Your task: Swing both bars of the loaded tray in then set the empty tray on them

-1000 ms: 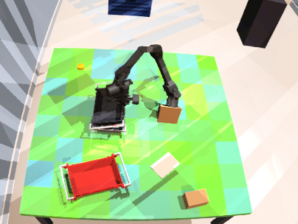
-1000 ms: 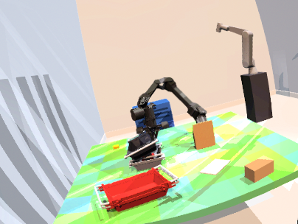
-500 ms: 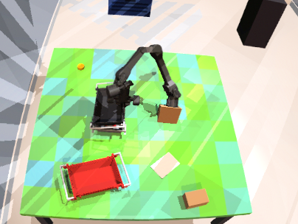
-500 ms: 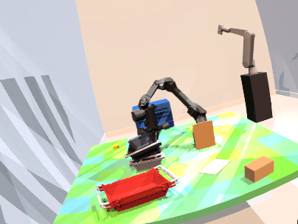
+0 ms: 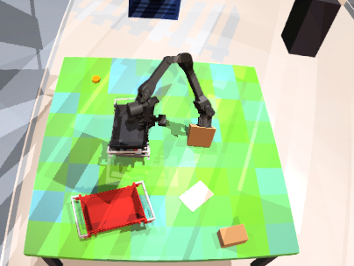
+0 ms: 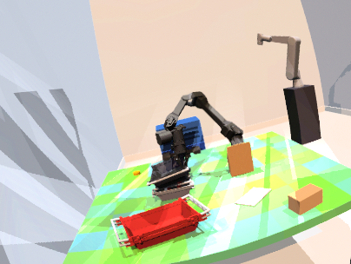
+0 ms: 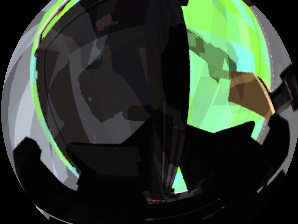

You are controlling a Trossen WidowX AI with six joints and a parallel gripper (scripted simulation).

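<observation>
The dark tray lies 80 mm ahead of my gripper tip and 20 mm above it. From my gripper tip the other things lie so: white sheet 250 mm behind, 320 mm to the left, 100 mm below; then tan box 400 mm behind, 550 mm to the left, 70 mm below; then small orange disc 310 mm ahead, 440 mm to the right, 90 mm below.
</observation>
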